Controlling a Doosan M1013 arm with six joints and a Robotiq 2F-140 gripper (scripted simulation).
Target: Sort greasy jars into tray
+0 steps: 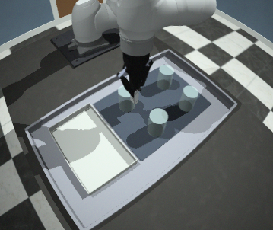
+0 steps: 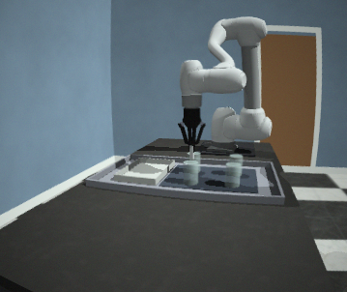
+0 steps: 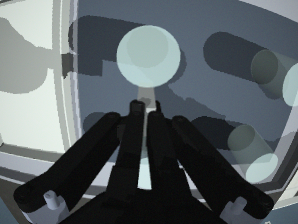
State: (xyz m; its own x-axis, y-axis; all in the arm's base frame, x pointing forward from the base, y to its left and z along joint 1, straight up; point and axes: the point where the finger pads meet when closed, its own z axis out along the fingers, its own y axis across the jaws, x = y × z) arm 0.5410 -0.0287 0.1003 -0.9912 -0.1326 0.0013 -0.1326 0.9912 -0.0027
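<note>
Now: the steel table top 110 mm below my hand and 30 mm ahead of it. The rest, counted from my hand: tray 220 mm to the right, 100 mm below, 50 mm ahead; then drying mat 110 mm below, 100 mm to the left.
</note>
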